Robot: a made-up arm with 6 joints.
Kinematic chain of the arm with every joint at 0, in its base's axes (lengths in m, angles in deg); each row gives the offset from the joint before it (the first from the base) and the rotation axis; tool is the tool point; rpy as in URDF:
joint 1: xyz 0 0 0.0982 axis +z
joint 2: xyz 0 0 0 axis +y
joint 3: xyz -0.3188 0 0.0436 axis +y
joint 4: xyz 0.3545 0 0.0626 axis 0.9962 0 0.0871
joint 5: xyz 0 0 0 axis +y
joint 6: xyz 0.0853 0 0.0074 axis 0.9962 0 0.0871
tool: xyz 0 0 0 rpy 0 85 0
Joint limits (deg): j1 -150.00..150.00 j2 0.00..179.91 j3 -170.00..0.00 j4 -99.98..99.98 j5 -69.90..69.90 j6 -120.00..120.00
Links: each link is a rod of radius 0.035 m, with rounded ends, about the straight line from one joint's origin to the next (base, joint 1, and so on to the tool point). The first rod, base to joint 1, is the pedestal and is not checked.
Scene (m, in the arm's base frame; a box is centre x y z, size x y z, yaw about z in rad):
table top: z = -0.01
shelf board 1: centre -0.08 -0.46 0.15 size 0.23 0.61 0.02 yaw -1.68
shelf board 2: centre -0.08 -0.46 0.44 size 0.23 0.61 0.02 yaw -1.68
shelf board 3: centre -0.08 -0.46 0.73 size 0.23 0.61 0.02 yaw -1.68
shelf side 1: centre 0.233 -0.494 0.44 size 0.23 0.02 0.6 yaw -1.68
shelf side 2: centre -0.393 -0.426 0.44 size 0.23 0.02 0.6 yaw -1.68
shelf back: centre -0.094 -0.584 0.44 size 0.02 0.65 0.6 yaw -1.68
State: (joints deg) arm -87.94 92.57 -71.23 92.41 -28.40 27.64
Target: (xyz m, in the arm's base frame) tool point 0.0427 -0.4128 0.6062
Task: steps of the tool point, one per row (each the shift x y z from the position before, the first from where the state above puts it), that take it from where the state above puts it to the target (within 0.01 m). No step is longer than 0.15 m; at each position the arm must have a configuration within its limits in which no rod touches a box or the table.
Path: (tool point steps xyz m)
1: 0.0144 0.0618 0.0190
2: 0.0087 0.0624 0.0062
3: 0.0037 0.0599 -0.0067
4: -0.0005 0.0548 -0.0185
5: 0.0253 -0.0133 0.0982
6: 0.0212 0.0065 0.0963
7: 0.0135 0.0243 0.0905
8: -0.0004 -0.0900 0.0108
9: -0.0199 -0.0954 -0.0108

